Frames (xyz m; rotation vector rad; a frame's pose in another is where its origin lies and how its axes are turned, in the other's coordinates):
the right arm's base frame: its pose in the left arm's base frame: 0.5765 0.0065 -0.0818 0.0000 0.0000 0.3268
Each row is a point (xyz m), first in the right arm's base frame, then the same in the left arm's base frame.
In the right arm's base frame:
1: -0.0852 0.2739 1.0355
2: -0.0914 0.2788 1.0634
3: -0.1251 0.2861 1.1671
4: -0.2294 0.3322 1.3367
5: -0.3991 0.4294 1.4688
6: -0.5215 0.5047 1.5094
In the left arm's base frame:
1: 0.4079 0.2386 0.9537
2: 0.4004 0.2412 0.9816
3: 0.3662 0.2373 1.0853
4: 0.2526 0.2475 1.2549
5: 0.0607 0.2851 1.3870
6: -0.0794 0.3171 1.4276

